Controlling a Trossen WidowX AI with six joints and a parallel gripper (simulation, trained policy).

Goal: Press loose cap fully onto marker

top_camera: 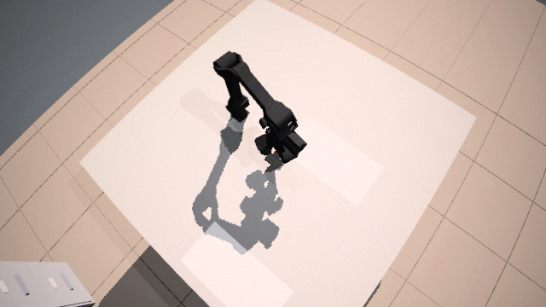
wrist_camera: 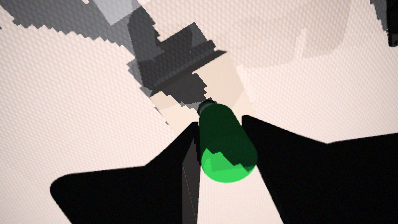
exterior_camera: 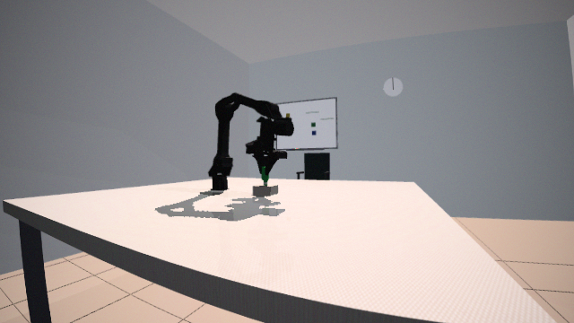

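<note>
The holder block lies 6 cm below my gripper tip and 1 cm to the left of it. From my gripper tip the other things lie so: green cap: 1 cm to the left, 1 cm above.
</note>
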